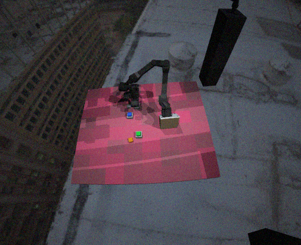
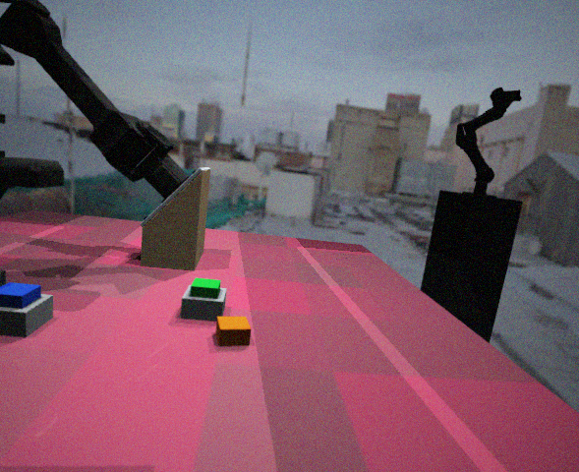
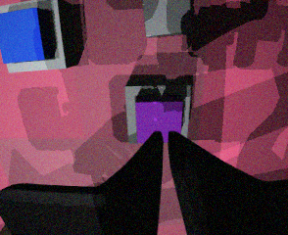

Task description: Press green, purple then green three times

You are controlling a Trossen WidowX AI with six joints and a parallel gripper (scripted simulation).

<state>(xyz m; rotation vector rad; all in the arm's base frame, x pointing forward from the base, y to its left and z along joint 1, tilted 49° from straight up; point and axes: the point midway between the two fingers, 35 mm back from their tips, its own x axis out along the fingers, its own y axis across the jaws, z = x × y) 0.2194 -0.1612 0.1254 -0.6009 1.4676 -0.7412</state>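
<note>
My gripper tip is now 3 cm above the purple button. The rest, counted from my gripper tip: orange block 7 cm ahead, 30 cm to the left, 5 cm below; blue button 7 cm ahead, 9 cm to the left, 3 cm below; green button 1 cm ahead, 27 cm to the left, 3 cm below.
</note>
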